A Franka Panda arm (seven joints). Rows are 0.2 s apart.
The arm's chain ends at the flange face. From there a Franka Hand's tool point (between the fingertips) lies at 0.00 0.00 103.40 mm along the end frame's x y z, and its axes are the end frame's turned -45 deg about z.
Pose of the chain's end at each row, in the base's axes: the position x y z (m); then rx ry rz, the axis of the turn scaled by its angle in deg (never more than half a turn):
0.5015 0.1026 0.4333 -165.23 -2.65 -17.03
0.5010 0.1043 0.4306 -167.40 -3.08 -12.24
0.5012 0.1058 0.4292 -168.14 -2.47 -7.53
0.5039 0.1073 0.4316 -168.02 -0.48 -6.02
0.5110 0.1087 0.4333 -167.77 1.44 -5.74
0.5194 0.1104 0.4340 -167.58 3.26 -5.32
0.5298 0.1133 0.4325 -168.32 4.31 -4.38
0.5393 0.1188 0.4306 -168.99 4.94 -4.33
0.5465 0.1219 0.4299 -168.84 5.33 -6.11
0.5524 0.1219 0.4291 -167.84 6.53 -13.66
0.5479 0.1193 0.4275 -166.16 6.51 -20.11
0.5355 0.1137 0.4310 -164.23 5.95 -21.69
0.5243 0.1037 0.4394 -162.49 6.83 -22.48
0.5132 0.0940 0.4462 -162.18 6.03 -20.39
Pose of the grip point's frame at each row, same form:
0.5219 0.1276 0.3351 -155.96 -67.55 -24.14
0.5155 0.1262 0.3306 -156.75 -68.33 -18.52
0.5100 0.1268 0.3283 -156.66 -67.60 -13.74
0.5112 0.1286 0.3307 -157.01 -65.56 -12.41
0.5182 0.1303 0.3324 -157.48 -63.65 -12.28
0.5263 0.1323 0.3332 -157.93 -61.84 -11.97
0.5357 0.1339 0.3313 -158.78 -61.06 -10.69
0.5451 0.1382 0.3292 -159.61 -60.71 -10.27
0.5545 0.1413 0.3287 -160.00 -60.43 -12.00
0.5697 0.1418 0.3291 -161.19 -59.54 -19.54
0.5731 0.1405 0.3295 -161.06 -59.44 -26.43
0.5628 0.1379 0.3343 -159.43 -59.37 -28.95
0.5530 0.1304 0.3437 -158.36 -57.93 -30.58
0.5393 0.1221 0.3502 -157.32 -58.41 -28.82

